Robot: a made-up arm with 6 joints. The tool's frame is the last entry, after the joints.
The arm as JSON. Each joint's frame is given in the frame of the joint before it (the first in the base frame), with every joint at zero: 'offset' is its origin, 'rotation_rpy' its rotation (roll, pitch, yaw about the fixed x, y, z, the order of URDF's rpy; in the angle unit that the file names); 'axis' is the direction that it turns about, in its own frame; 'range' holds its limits. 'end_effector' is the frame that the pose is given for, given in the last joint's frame.
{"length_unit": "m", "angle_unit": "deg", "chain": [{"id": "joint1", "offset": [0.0, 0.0, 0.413], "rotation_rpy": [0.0, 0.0, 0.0], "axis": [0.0, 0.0, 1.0], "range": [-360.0, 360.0]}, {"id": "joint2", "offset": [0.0, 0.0, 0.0], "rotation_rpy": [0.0, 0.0, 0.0], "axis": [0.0, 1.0, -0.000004], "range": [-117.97, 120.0]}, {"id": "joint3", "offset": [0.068, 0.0, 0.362], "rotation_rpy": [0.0, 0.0, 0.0], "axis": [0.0, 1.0, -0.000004], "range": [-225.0, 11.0]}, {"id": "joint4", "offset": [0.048, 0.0, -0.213], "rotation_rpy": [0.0, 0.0, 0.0], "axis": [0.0, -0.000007, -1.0], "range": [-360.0, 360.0]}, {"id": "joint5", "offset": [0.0, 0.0, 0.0], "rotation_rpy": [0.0, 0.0, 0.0], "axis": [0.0, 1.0, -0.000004], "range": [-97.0, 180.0]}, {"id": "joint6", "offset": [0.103, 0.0, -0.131], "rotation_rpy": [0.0, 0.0, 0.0], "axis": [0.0, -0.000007, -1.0], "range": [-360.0, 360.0]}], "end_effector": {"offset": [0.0, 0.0, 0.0], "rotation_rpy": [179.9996, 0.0, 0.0]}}
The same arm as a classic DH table. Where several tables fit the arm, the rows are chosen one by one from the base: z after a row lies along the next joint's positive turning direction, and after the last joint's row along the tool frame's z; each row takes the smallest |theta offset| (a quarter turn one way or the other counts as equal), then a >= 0, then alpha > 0; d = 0 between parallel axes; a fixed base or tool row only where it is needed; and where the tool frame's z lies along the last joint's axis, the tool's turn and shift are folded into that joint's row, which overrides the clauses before.
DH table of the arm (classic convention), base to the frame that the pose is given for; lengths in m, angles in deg. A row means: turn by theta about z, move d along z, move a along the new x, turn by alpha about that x. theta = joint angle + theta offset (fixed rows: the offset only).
joint1: theta offset 0; d 0.413; a 0; alpha -90
joint2: theta offset -79.36; d 0; a 0.3683; alpha 0
joint3: theta offset 79.36; d 0; a 0.048; alpha -90
joint4: theta offset 0; d 0.213; a 0; alpha 90
joint5: theta offset 0; d 0; a 0.103; alpha -90
joint6: theta offset 0; d 0.131; a 0; alpha 0
Joint limits (deg, base to tool): -360..360 -117.97..120 -225..11 -360..360 -97..180 -360..360

